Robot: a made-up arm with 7 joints.
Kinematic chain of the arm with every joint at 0, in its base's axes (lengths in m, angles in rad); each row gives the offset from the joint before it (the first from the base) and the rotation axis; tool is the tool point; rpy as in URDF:
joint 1: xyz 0.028 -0.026 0.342 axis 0 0.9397 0.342
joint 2: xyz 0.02 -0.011 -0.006 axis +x
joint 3: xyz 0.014 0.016 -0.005 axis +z
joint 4: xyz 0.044 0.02 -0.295 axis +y
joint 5: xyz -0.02 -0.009 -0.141 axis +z
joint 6: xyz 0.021 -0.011 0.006 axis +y
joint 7: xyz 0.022 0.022 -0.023 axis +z
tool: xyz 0.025 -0.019 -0.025 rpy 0 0 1.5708
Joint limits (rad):
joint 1: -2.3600..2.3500
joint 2: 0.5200..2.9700
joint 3: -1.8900..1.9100
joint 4: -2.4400..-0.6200
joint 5: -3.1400..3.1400
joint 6: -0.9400..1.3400
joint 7: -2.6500..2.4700
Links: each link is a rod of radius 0.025 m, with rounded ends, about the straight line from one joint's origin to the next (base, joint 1, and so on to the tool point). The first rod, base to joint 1, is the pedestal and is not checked.
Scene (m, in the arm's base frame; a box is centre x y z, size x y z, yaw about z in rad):
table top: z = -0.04
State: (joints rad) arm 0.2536 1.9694 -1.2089 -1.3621 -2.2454 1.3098 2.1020
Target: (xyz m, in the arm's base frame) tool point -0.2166 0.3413 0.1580
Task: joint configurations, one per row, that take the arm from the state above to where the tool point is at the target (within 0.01 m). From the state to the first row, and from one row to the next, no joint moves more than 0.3 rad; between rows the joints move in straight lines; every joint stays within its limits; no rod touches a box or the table.
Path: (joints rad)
1: 0.4493 1.7480 -1.2276 -1.1147 -2.2994 1.1654 1.9586
2: 0.6450 1.5266 -1.2463 -0.8674 -2.3533 1.0210 1.8153
3: 0.8408 1.3052 -1.2650 -0.6200 -2.4073 0.8766 1.6719

